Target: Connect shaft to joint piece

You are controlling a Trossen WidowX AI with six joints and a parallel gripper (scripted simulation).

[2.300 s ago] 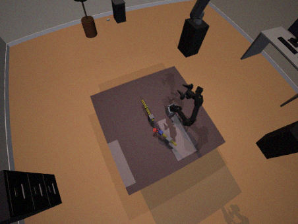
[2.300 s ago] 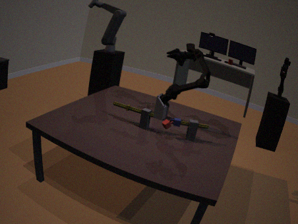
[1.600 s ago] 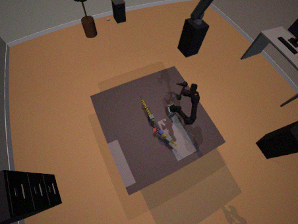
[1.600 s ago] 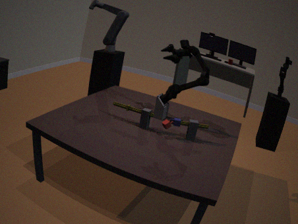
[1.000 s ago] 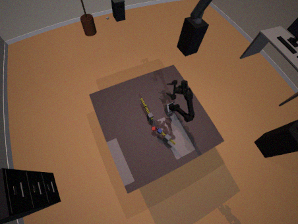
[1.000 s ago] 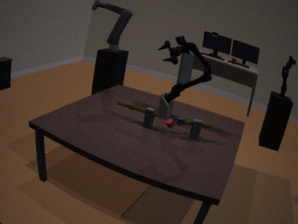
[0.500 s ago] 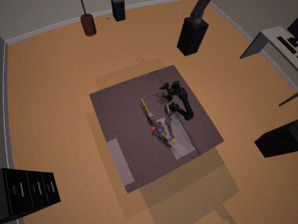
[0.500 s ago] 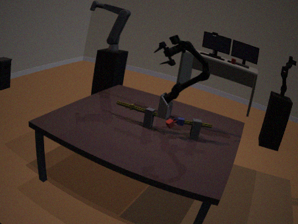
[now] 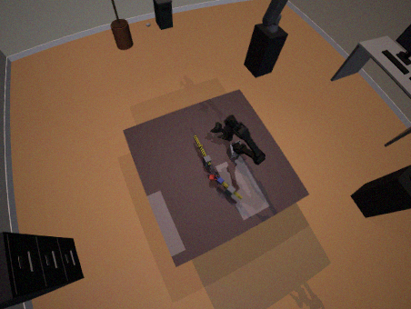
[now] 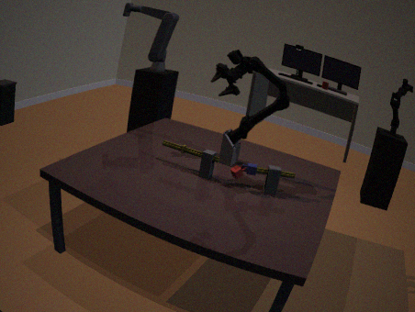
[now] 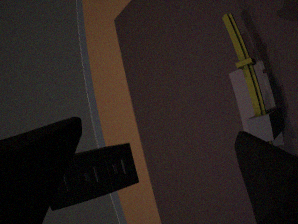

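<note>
Right now the red square joint piece is 33 cm below my gripper tip, 20 cm to the left of it and 8 cm ahead of it.
</note>
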